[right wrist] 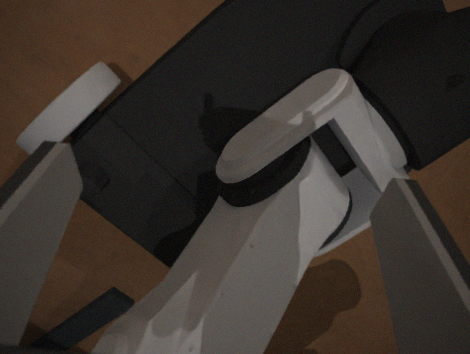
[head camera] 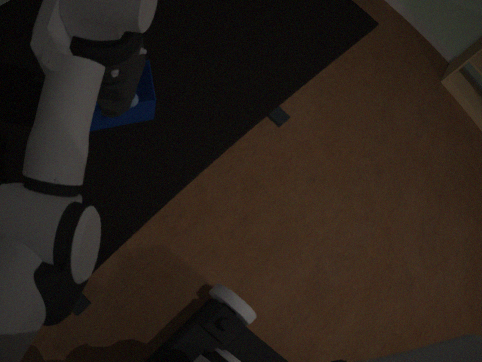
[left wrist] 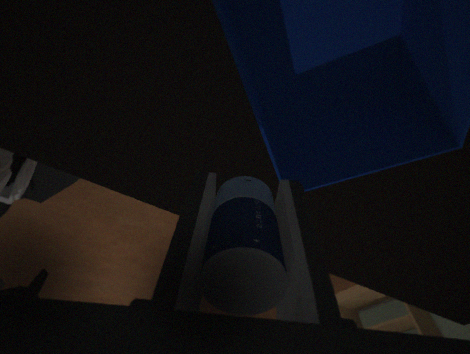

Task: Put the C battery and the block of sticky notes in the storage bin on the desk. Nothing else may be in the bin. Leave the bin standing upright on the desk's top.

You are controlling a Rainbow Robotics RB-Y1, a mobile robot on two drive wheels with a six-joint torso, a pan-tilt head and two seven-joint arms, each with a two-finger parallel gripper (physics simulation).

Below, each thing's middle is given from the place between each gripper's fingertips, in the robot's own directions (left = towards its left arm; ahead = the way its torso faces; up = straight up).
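As I see it, the blue storage bin (head camera: 145, 109) is 40 mm to the left of my left hand and 60 mm ahead of it, and it also sits 80 mm below that hand.
My right gripper is 530 mm to the right of the bin and 180 mm below it, and I find the gripper 660 mm short of the bin as well.
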